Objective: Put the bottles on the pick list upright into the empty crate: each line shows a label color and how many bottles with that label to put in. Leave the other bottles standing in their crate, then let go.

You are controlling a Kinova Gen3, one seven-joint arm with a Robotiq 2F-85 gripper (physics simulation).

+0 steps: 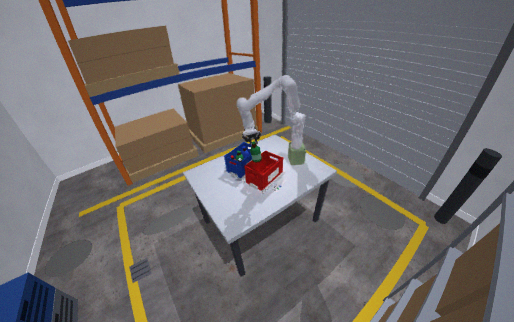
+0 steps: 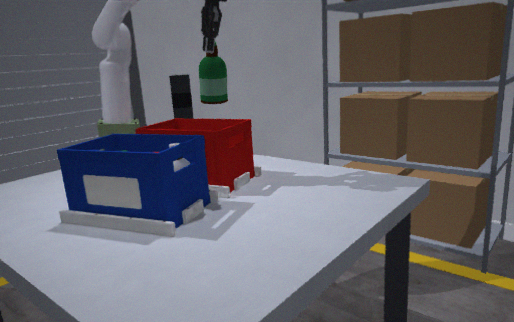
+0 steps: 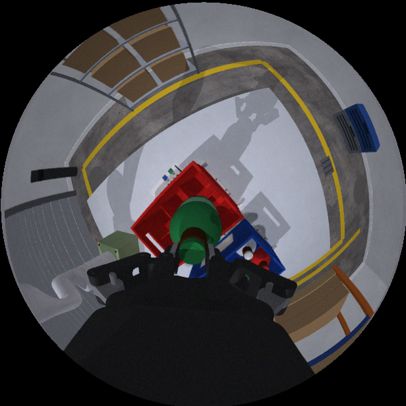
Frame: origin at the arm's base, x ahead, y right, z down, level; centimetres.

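Seen in the pictures: gripper, fingertip midpoint: (image 1: 254, 144) (image 2: 207, 52); arm's base at its link origin: (image 1: 295, 146) (image 2: 117, 121).
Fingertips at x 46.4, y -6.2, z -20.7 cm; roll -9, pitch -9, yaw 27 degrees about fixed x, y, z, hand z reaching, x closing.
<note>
Offsets run from my fingertips to a thing's middle. "spot": to the spot under its first point. Level surfaces: height alone.
My gripper (image 1: 253, 142) (image 2: 210, 50) (image 3: 192, 250) is shut on the neck of a green bottle @(dx -0.1, dy -1.2, dz +5.2 cm) (image 1: 256, 154) (image 2: 213, 82) (image 3: 195, 220) with a pale label band. The bottle hangs upright above the red crate @(dx -8.6, dy +0.6, dz +28.3 cm) (image 1: 260, 178) (image 2: 220, 162) (image 3: 165, 200), clear of its rim. The crate's visible compartments are empty; the bottle hides part of it. The blue crate @(dx -0.6, dy +23.8, dz +28.3 cm) (image 1: 233, 168) (image 2: 167, 200) (image 3: 242, 231) holds a white bottle (image 3: 248, 254), a red bottle (image 3: 260, 258) and green ones @(dx +1.2, dy +27.7, dz +28.5 cm) (image 1: 239, 156). The pick list's small colored marks @(spot: dx -11.7, dy -15.4, dz +36.9 cm) (image 1: 278, 187) (image 3: 171, 171) lie beside the red crate; their counts are unreadable.
The crates stand side by side on the white table @(dz +37.0 cm) (image 1: 225, 215) (image 2: 300, 215) (image 3: 295, 150), with low pale strips @(spot: dx +4.9, dy +32.8, dz +35.4 cm) (image 2: 117, 223) around their bases. My arm's green base block (image 1: 297, 154) (image 2: 118, 128) (image 3: 119, 244) stands near the red crate. Shelving with boxes stands beyond the table.
</note>
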